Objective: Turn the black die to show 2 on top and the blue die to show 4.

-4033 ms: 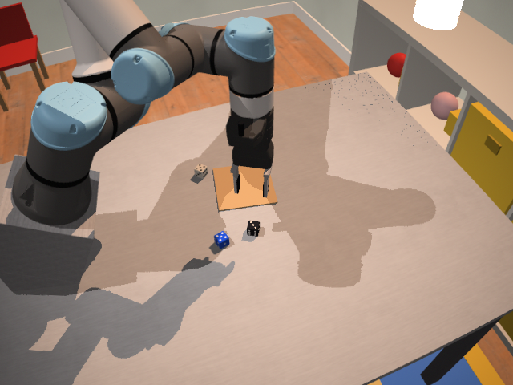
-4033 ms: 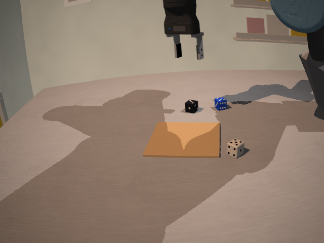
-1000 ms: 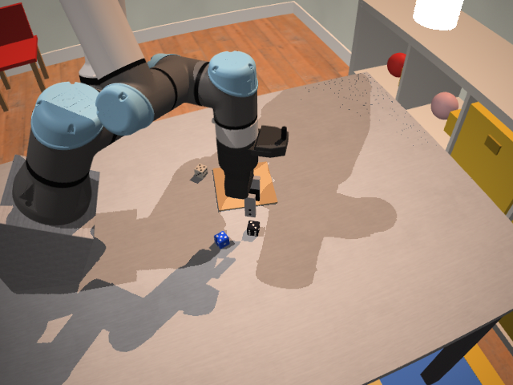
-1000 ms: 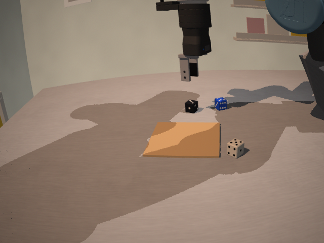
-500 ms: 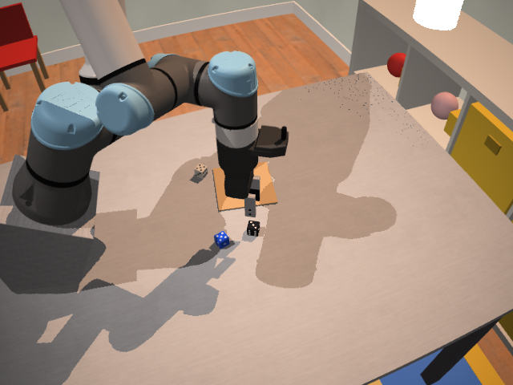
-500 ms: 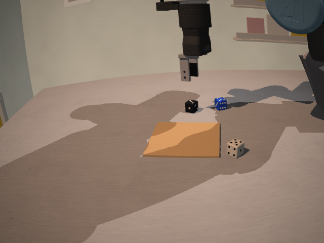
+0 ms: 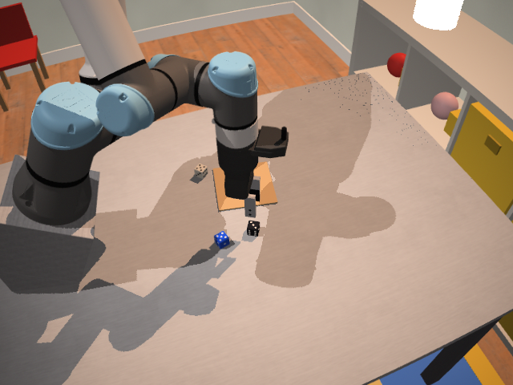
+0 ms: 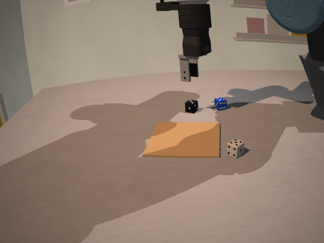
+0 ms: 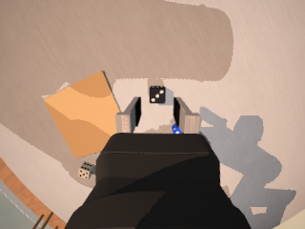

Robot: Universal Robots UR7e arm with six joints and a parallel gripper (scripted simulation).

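The black die is 9 cm below my hand. The rest, counted from my hand: white die: 22 cm to the left, 9 cm below, 6 cm behind; blue die: 9 cm below, 8 cm behind; orange mat: 14 cm to the left, 10 cm below, 3 cm ahead.
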